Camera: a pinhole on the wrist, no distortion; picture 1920 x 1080 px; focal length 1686.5 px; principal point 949.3 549.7 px. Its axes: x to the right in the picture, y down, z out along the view. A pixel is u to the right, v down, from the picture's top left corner.
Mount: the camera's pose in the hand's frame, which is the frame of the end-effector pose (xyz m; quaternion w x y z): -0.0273 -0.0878 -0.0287 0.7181 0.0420 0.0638 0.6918
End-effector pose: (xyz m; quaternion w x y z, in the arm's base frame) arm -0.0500 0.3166 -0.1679 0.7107 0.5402 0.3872 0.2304
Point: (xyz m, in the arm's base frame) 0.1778 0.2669 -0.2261
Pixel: outside the picture
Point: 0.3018 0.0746 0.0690
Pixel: 1835 892
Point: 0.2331 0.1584 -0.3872
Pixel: 204 51
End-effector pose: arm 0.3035 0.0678 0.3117 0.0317 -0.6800 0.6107 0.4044
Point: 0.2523 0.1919 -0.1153
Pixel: 558 64
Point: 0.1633 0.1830 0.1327
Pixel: 1476 528
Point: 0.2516 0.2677 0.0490
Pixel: 714 671
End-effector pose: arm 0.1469 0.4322 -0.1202 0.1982 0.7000 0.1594 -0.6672
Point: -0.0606 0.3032 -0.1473
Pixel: 1488 535
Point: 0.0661 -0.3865 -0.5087
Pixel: outside the picture
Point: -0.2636 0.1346 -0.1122
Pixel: 1361 796
